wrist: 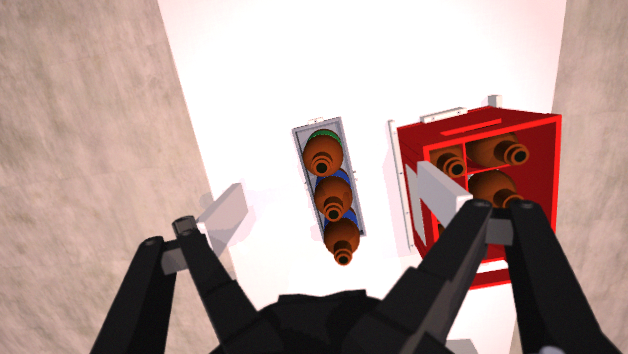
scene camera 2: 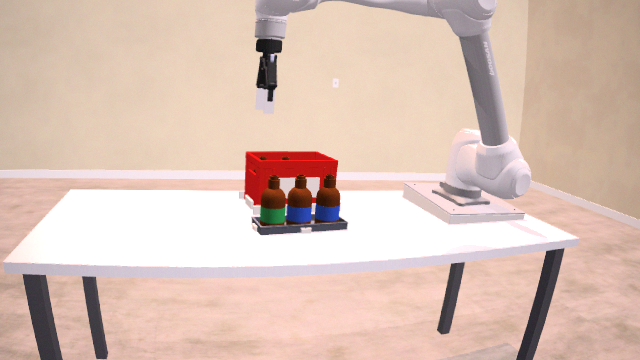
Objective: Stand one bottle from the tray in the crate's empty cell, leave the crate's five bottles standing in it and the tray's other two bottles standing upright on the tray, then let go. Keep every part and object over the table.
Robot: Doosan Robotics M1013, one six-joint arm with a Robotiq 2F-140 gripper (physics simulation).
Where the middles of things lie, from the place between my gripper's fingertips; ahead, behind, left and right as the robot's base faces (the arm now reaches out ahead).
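That pale strip (wrist: 391, 123) is 18 cm behind my hand, 11 cm to the right of it, and it's 33 cm below it.
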